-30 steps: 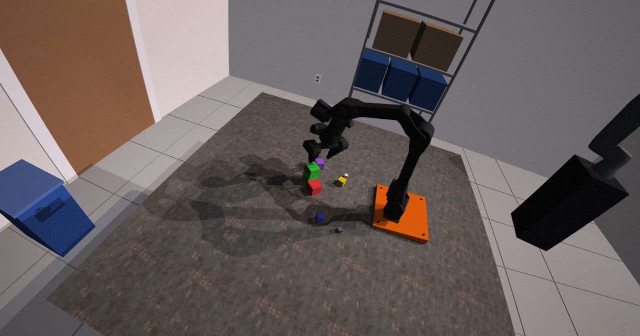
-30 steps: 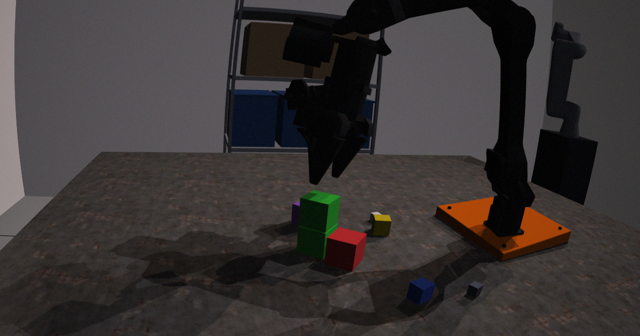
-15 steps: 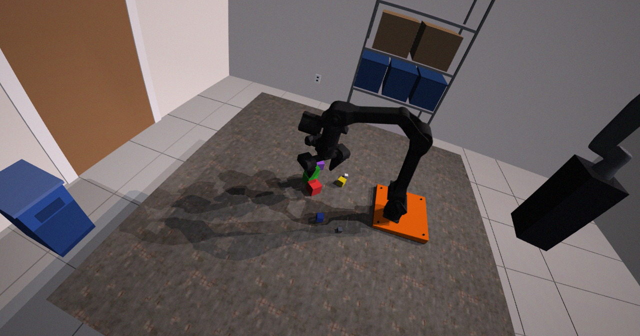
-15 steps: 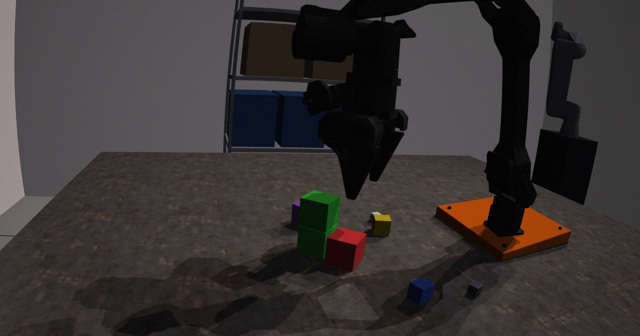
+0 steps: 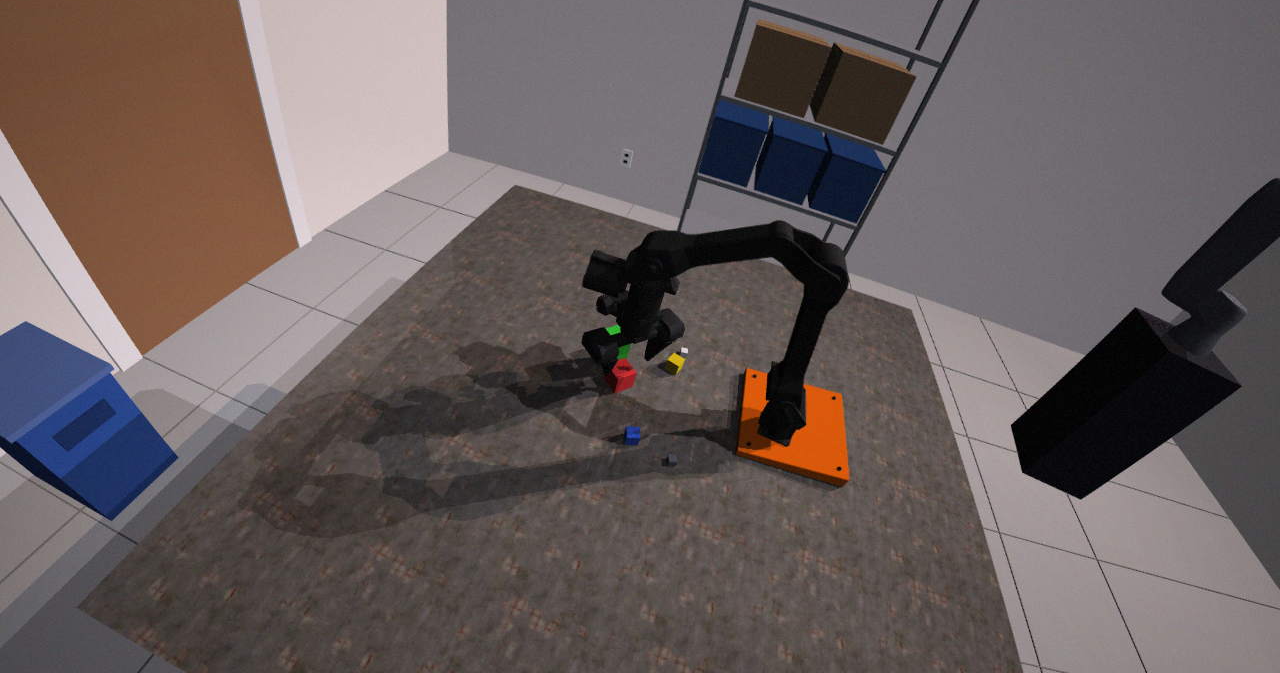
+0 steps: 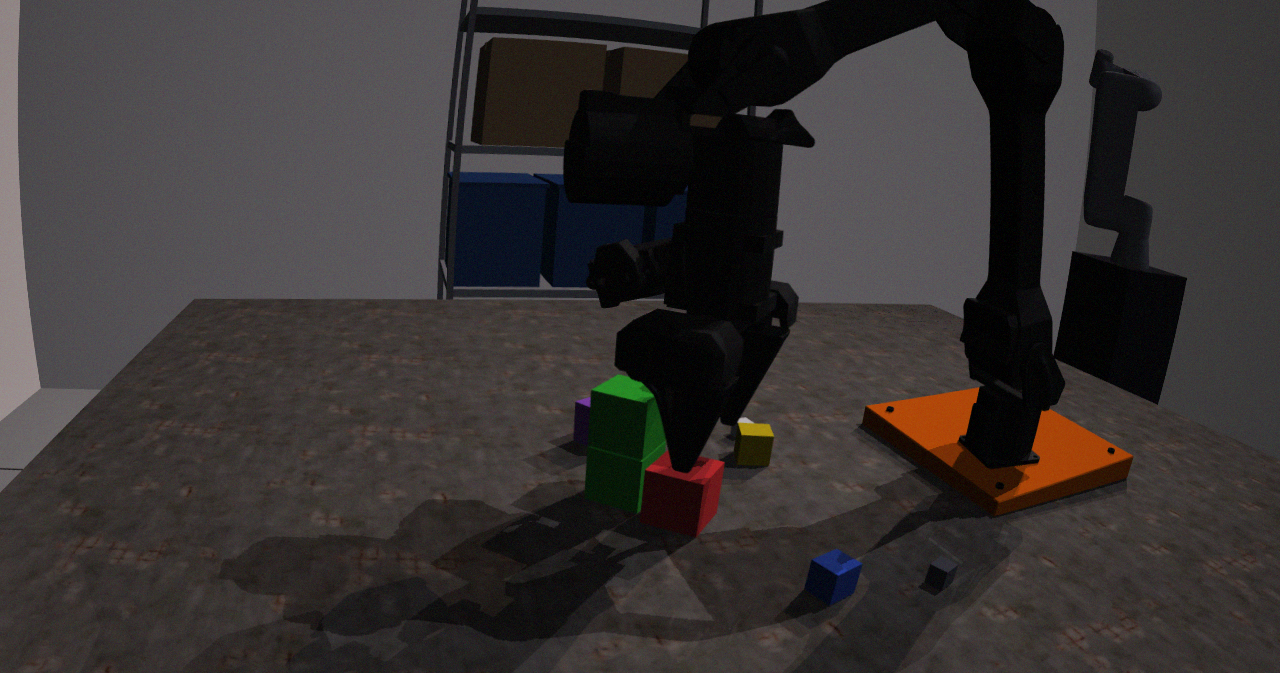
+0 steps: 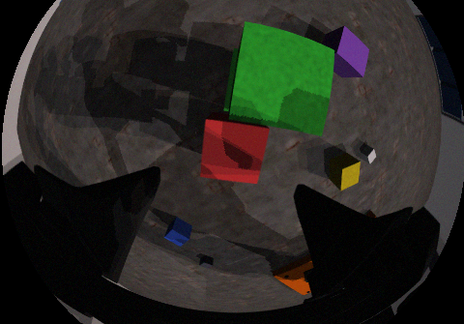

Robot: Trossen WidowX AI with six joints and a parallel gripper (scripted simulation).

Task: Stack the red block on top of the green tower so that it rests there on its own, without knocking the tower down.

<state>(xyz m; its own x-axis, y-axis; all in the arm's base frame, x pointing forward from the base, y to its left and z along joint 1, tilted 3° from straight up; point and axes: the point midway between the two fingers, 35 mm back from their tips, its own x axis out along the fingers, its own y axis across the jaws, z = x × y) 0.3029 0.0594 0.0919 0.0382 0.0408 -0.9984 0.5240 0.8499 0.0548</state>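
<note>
Right now my gripper tip is 4 cm above the red block, 1 cm to the left of it and 1 cm short of it. Also, from my gripper tip: yellow cube (11 cm to the right, 7 cm behind, 5 cm below); then purple cube (14 cm to the right, 5 cm ahead, 4 cm below); then blue cube (10 cm to the left, 7 cm behind, 5 cm below).
</note>
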